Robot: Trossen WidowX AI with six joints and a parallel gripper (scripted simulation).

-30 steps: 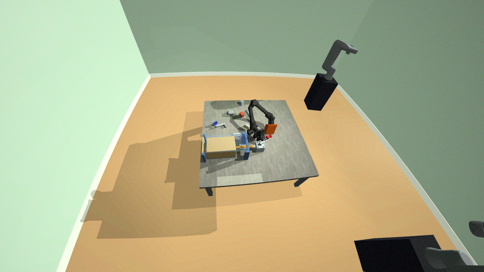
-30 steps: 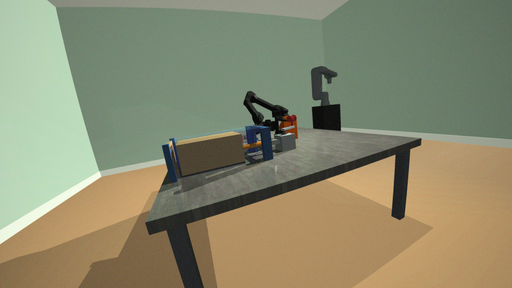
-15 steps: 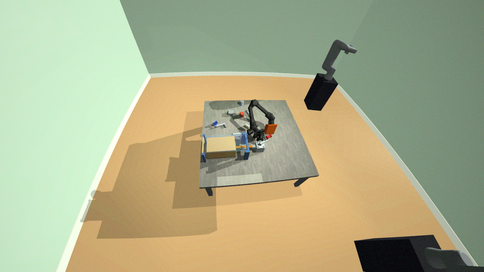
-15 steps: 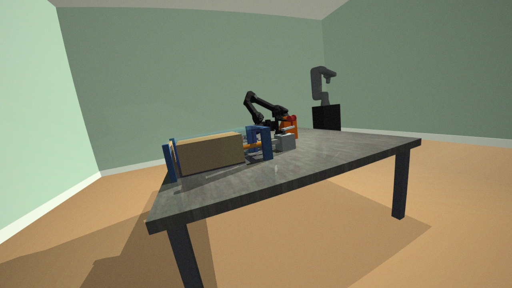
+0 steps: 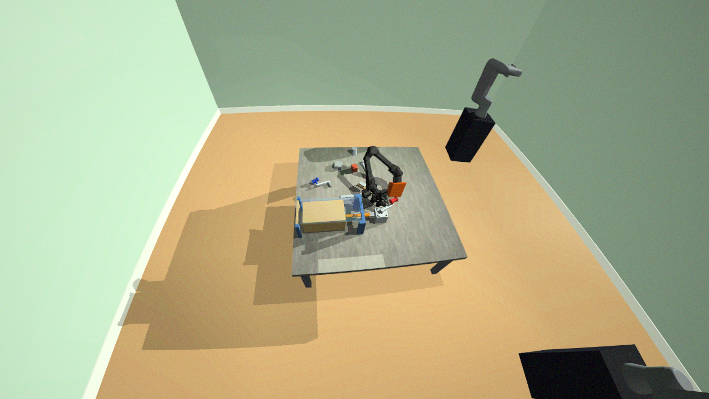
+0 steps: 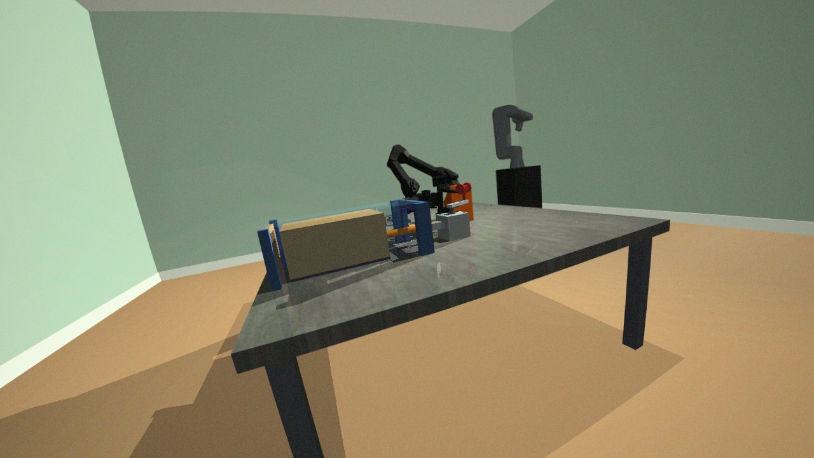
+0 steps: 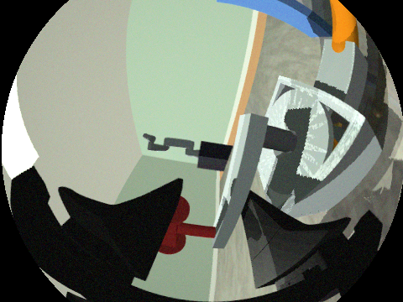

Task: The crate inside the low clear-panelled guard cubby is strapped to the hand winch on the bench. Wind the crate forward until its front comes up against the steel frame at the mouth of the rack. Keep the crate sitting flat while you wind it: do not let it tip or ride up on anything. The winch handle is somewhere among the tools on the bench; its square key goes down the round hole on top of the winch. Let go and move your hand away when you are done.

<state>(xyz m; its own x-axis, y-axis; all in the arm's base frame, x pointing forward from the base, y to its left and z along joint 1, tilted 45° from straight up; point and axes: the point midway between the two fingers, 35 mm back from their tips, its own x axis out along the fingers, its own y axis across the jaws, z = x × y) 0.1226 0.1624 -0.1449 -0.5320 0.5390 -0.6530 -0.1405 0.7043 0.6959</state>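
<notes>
My gripper tip is now 4 cm past the red knob, 3 cm to the left of it and 2 cm below it. Round my gripper tip: tan-handled tool 14 cm ahead, 27 cm to the right, 12 cm below; grey winch 3 cm ahead, 1 cm to the left, 10 cm below; grey bar 26 cm ahead, 19 cm to the right, 14 cm below.
</notes>
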